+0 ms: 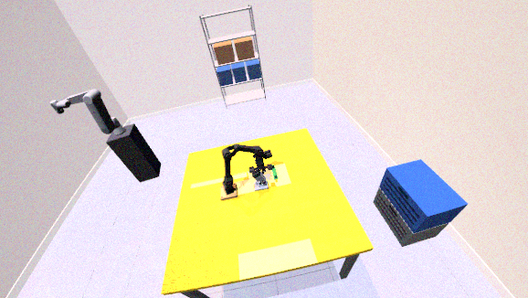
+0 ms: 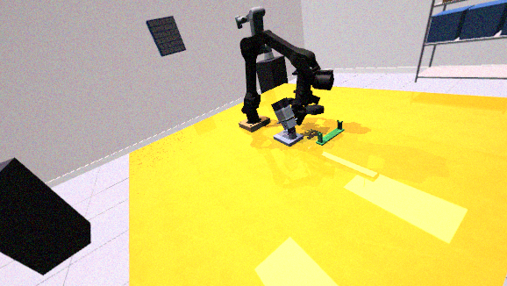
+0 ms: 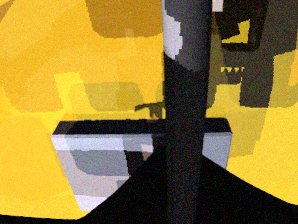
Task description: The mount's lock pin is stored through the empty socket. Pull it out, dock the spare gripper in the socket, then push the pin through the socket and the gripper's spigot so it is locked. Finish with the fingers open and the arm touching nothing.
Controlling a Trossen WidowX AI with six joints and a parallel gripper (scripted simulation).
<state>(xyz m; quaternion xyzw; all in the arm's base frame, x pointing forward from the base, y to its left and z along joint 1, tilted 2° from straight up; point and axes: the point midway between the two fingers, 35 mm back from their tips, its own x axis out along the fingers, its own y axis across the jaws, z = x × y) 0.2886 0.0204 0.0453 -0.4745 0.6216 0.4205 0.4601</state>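
Now: the mount 2 cm behind my gripper tip and 5 cm to the right of it. Also, from my gripper tip: spare gripper: 3 cm behind, 5 cm to the right, 8 cm above; then green cradle: 12 cm ahead, 4 cm to the left, 2 cm below.
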